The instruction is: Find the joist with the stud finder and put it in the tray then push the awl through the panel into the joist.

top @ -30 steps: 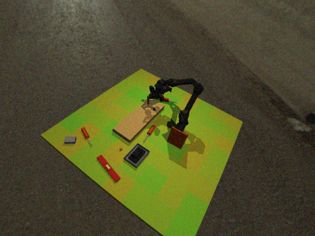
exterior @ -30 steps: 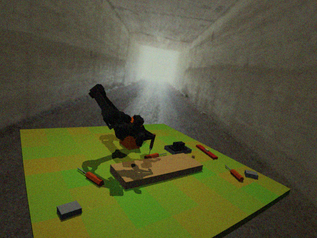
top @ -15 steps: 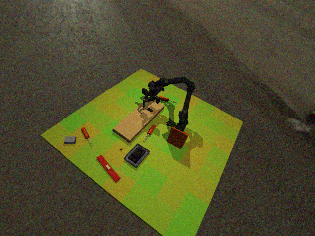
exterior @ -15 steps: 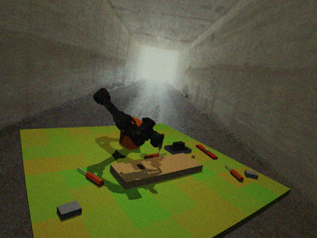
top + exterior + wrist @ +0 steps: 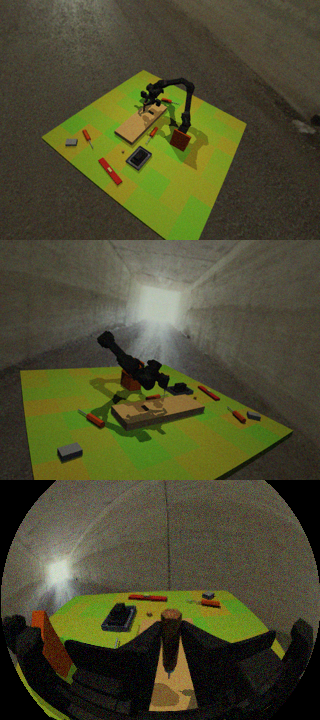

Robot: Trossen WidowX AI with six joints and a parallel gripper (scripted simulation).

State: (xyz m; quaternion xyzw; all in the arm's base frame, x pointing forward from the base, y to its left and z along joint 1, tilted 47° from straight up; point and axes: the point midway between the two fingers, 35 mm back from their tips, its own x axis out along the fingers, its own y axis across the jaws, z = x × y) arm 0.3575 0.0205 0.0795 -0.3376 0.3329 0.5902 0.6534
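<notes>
My gripper tip is now 60 mm above the awl. Also, from my gripper tip: grey tray 170 mm behind, 320 mm to the left, 190 mm below; tan cube 40 mm behind, 340 mm to the left, 200 mm below; stud finder 180 mm behind, 300 mm to the left, 160 mm below.
</notes>
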